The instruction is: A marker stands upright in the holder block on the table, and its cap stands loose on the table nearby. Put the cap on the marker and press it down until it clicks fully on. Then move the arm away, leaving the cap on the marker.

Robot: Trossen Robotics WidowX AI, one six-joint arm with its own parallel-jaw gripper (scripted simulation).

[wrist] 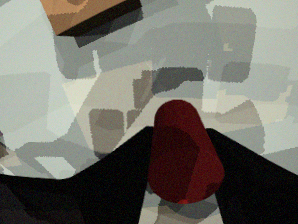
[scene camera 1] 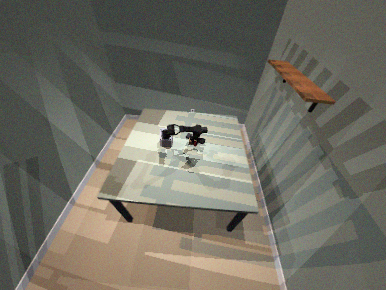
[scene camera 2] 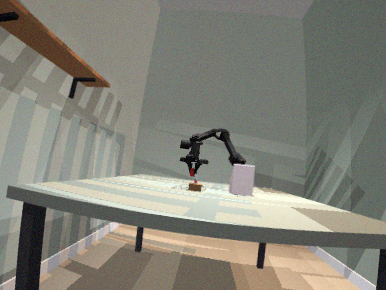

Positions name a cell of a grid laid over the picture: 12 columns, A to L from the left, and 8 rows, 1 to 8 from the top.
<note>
The gripper (wrist: H5) holds a red cap (wrist: H6).
</note>
